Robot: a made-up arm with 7 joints.
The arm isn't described. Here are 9 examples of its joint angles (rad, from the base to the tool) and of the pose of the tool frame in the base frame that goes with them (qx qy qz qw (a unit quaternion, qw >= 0); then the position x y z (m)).
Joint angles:
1: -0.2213 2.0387 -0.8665 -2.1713 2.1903 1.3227 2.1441
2: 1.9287 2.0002 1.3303 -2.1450 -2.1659 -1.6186 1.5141
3: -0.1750 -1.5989 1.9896 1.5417 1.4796 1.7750 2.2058
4: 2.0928 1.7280 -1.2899 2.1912 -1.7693 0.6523 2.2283
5: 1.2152 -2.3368 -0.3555 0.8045 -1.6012 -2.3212 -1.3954
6: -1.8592 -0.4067 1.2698 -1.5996 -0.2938 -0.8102 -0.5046
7: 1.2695 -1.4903 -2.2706 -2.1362 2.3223 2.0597 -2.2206
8: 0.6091 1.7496 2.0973 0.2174 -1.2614 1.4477 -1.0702
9: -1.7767 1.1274 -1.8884 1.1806 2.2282 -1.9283 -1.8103
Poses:
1: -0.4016 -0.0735 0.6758 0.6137 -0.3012 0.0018 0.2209
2: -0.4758 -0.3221 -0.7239 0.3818 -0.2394 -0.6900 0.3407
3: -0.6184 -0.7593 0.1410 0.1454 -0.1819 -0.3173 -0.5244
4: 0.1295 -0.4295 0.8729 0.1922 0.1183 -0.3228 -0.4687
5: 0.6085 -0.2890 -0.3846 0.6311 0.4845 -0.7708 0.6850
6: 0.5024 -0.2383 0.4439 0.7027 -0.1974 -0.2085 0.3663
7: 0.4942 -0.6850 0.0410 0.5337 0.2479 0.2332 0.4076
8: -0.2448 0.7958 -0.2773 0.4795 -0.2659 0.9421 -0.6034
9: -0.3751 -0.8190 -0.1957 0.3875 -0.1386 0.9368 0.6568
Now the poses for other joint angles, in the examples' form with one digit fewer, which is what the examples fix.
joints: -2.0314 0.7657 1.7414 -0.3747 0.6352 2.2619 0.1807
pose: 0.566 0.085 0.818 0.064 0.043 -0.749 0.712
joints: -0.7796 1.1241 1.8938 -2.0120 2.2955 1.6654 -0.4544
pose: -0.118 -0.760 0.199 0.607 -0.254 1.010 -0.647
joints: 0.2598 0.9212 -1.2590 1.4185 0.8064 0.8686 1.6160
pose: 0.175 0.114 -0.318 0.925 -0.576 0.409 0.213
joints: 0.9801 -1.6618 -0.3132 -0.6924 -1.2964 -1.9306 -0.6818
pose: 0.403 0.361 -0.274 0.795 0.819 -0.401 -0.045
